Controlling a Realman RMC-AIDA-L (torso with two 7-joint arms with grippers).
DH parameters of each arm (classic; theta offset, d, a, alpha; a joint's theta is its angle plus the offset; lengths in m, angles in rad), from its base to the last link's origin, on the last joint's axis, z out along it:
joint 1: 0 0.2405 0 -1.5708
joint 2: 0 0 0 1.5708
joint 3: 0 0.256 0 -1.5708
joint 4: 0 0 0 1.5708
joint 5: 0 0.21 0 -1.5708
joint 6: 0 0 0 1.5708
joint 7: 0 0.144 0 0
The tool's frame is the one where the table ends.
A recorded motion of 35 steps. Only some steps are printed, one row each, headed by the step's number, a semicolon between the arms.
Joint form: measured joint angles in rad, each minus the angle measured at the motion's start. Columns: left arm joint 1, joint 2, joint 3, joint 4, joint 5, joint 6, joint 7; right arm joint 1, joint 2, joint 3, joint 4, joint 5, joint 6, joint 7.
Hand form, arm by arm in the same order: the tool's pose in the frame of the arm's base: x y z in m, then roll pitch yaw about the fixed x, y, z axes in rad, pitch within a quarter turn. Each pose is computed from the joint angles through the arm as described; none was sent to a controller.
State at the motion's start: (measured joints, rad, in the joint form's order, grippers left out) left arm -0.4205 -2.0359 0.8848 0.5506 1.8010 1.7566 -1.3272; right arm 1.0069 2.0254 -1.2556 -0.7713 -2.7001 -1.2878 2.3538
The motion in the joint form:
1: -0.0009 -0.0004 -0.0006 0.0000 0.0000 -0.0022 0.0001; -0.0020 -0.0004 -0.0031 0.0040 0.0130 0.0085 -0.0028
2: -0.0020 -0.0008 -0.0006 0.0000 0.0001 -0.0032 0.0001; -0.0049 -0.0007 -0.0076 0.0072 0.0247 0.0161 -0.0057
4: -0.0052 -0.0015 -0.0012 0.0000 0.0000 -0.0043 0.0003; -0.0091 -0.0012 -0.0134 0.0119 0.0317 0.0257 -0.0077
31: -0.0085 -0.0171 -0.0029 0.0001 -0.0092 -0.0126 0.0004; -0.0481 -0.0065 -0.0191 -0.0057 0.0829 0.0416 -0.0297
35: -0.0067 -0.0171 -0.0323 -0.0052 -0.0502 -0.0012 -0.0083; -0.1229 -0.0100 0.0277 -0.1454 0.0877 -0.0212 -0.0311
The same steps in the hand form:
1: -0.2669 0.2735 -0.0087 3.0184 -0.6215 0.4981; 0.1604 0.4385 -0.0172 -2.6259 -0.3105 -0.5755
2: -0.2666 0.2739 -0.0089 3.0190 -0.6214 0.4972; 0.1608 0.4383 -0.0186 -2.6310 -0.3041 -0.5725
4: -0.2657 0.2748 -0.0091 3.0199 -0.6221 0.4941; 0.1626 0.4380 -0.0197 -2.6315 -0.3012 -0.5722
31: -0.2611 0.2759 -0.0139 3.0166 -0.6397 0.4988; 0.1697 0.4350 -0.0192 -2.6506 -0.2617 -0.5680
35: -0.2588 0.2794 -0.0071 3.0248 -0.7026 0.5169; 0.1725 0.4306 0.0024 -2.6388 -0.2010 -0.5756

